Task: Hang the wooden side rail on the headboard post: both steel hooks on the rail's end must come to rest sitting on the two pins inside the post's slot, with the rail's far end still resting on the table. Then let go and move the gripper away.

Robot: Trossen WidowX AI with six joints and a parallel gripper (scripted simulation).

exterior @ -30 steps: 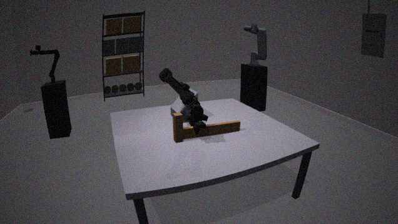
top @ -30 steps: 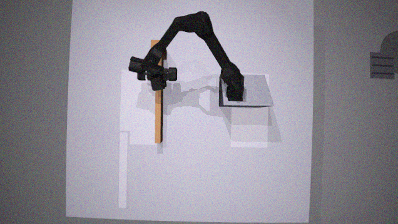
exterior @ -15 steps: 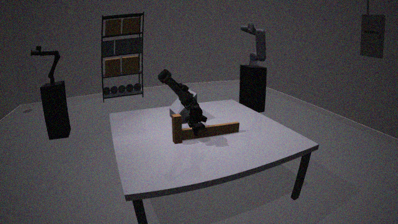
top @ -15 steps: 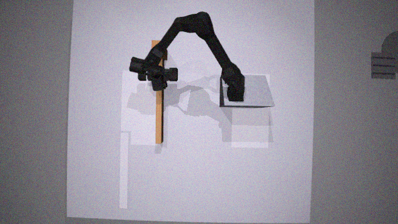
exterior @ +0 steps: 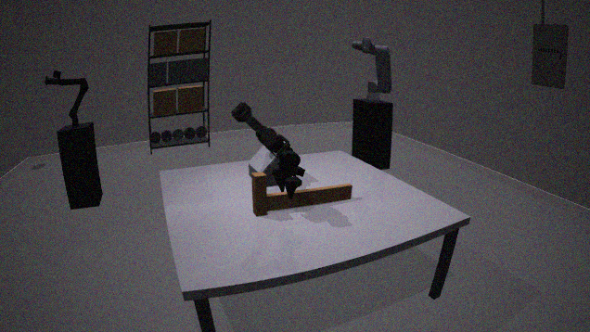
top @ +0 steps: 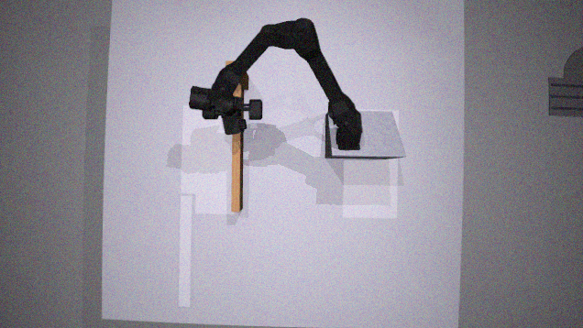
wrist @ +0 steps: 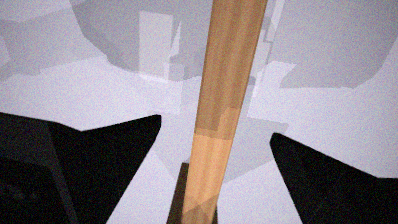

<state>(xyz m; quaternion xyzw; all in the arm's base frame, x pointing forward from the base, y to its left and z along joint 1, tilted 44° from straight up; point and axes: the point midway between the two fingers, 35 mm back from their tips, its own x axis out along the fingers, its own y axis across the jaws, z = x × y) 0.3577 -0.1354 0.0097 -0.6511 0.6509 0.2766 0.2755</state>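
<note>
Now: the wooden headboard post 1 cm behind my gripper tip, 12 cm to the right of it and 2 cm above it.
</note>
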